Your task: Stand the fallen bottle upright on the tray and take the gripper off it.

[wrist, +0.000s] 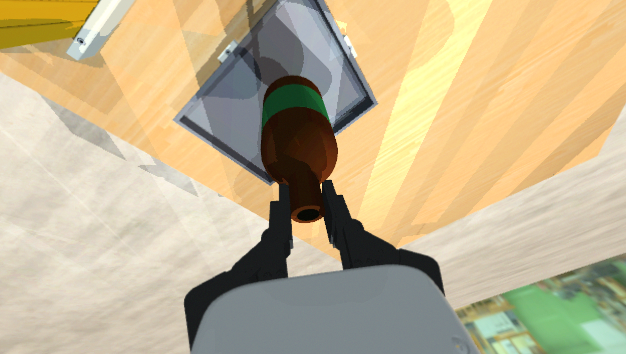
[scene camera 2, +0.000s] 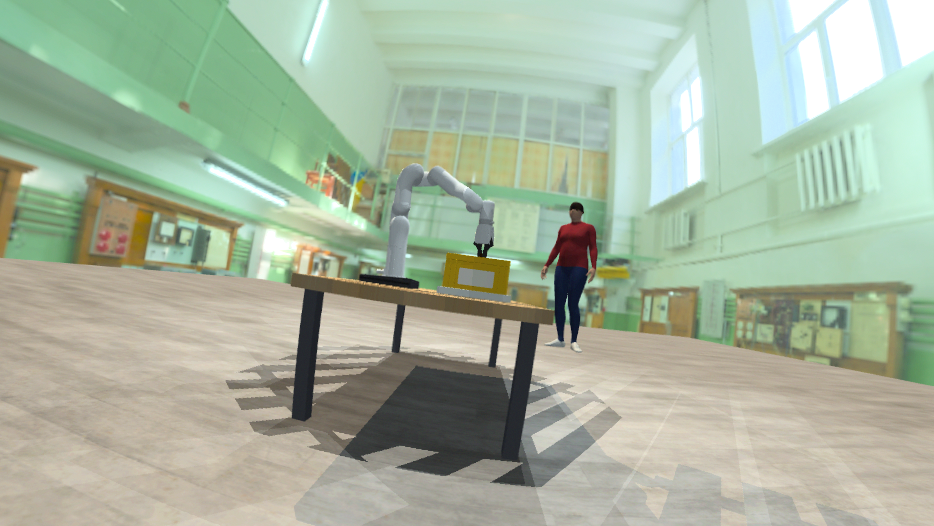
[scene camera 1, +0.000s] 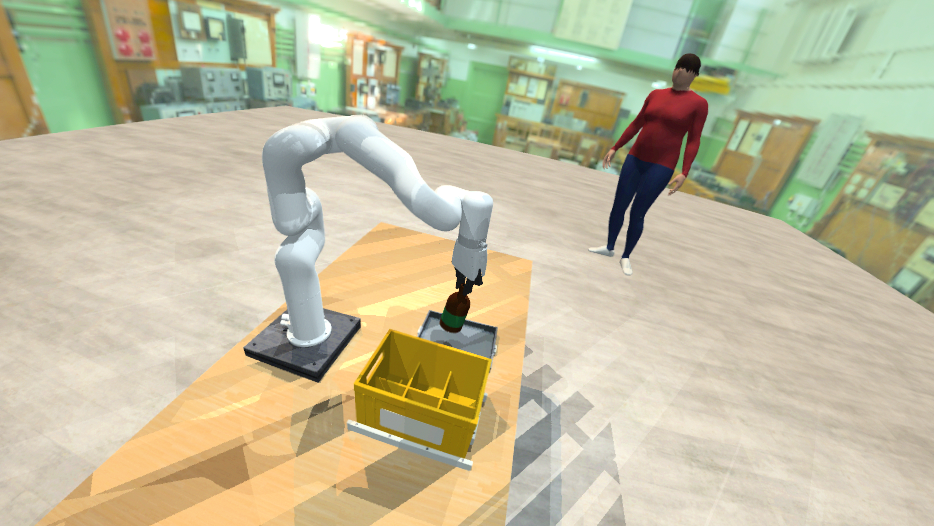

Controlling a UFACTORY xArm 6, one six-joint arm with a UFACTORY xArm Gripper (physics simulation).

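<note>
The brown bottle with a green band hangs neck up, nearly upright with a slight lean. My gripper points down and is shut on its neck. The bottle's base is over the grey tray, inside its rim as seen in the wrist view. It looks a little above the tray floor, but the exact gap cannot be told. In scene camera 2 the bottle and tray are hidden behind the crate.
A yellow crate with compartments stands close beside the tray, with a pale rail along its foot. The black robot base is on the same table. A person in red stands beyond the table.
</note>
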